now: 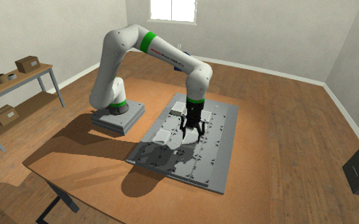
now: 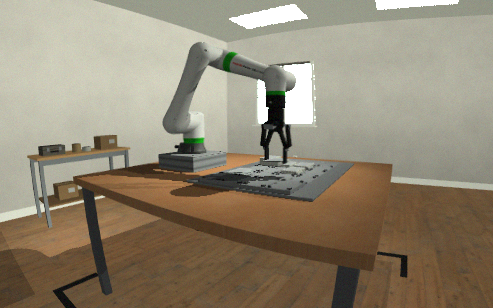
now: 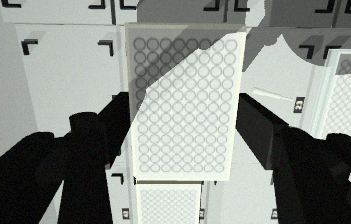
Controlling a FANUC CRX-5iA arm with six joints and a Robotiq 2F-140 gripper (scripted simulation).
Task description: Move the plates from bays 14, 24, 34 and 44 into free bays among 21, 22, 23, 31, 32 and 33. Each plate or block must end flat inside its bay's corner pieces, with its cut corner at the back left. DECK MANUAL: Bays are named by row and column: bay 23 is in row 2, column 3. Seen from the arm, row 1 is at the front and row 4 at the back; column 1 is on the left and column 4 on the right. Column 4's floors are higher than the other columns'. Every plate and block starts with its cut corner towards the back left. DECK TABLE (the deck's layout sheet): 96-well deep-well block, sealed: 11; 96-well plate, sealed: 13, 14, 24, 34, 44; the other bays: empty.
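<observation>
The bay label 43 is 70 mm ahead of my hand, 30 mm to the left of it and 100 mm below it. Also, from my hand: sealed 96-well plate: 200 mm behind, 20 mm to the right, 90 mm below; sealed deep-well block: 260 mm behind, 300 mm to the left, 80 mm below.
</observation>
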